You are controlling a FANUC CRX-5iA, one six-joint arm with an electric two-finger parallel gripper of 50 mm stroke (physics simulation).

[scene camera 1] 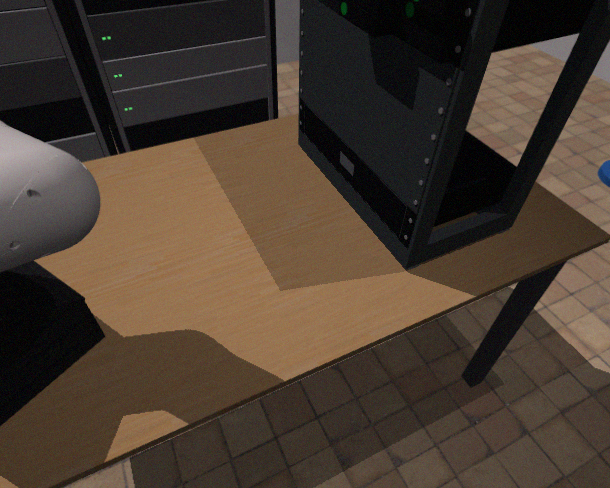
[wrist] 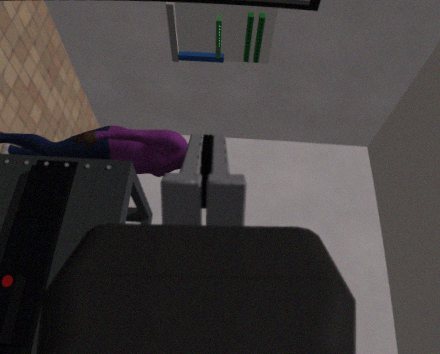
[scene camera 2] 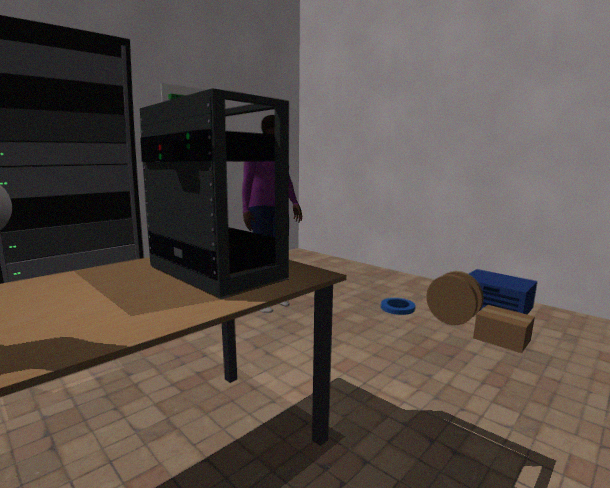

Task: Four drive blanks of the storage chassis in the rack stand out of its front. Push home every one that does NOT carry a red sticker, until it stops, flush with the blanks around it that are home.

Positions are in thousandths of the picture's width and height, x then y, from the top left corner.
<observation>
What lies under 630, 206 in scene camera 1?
A rack.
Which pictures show my gripper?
The wrist view only.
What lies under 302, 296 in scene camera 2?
A rack.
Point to a rack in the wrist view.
131, 564
</observation>
